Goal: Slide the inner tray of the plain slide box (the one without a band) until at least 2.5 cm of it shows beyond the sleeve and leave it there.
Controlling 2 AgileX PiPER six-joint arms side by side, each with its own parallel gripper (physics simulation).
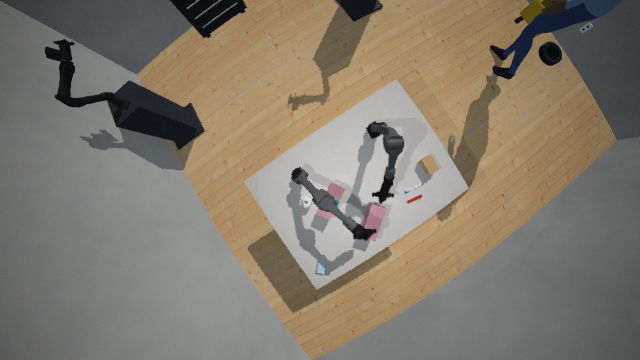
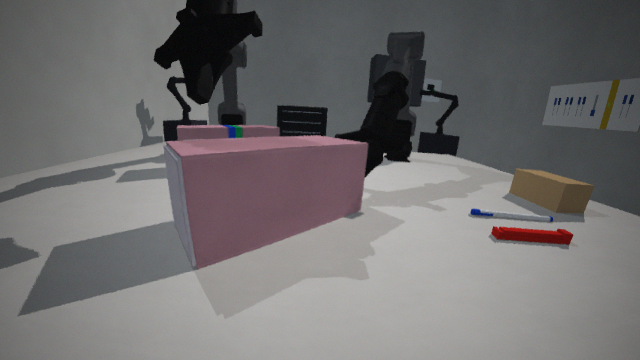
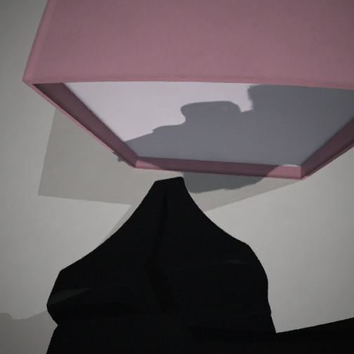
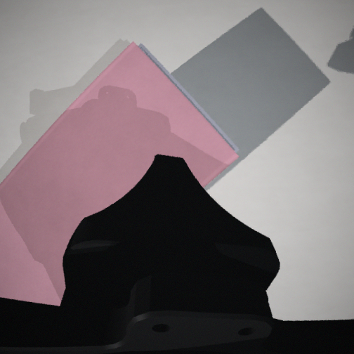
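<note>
The plain pink slide box (image 1: 376, 215) (image 2: 275, 195) (image 3: 190, 40) (image 4: 115, 140) lies on the table. Its pale inner tray (image 2: 176, 200) (image 3: 100, 102) (image 4: 190, 96) shows as a thin strip beyond the sleeve at one end and sits recessed inside the sleeve at the other end. My left gripper (image 1: 382, 199) (image 3: 172, 195) is shut and empty, just outside the recessed end. My right gripper (image 1: 372, 233) (image 2: 200, 100) (image 4: 166, 173) is shut and empty, raised above the box near the end where the tray strip shows. Contact of the left fingertips with the tray is not visible.
A banded pink box (image 1: 336, 191) (image 2: 200, 132) lies partly under my right arm. A tan block (image 1: 429, 165) (image 2: 550, 190), a white-blue pen (image 1: 413, 189) (image 2: 515, 216) and a red bar (image 1: 414, 199) (image 2: 532, 235) lie right of the plain box. A light-blue item (image 1: 320, 268) lies near the table's bottom corner.
</note>
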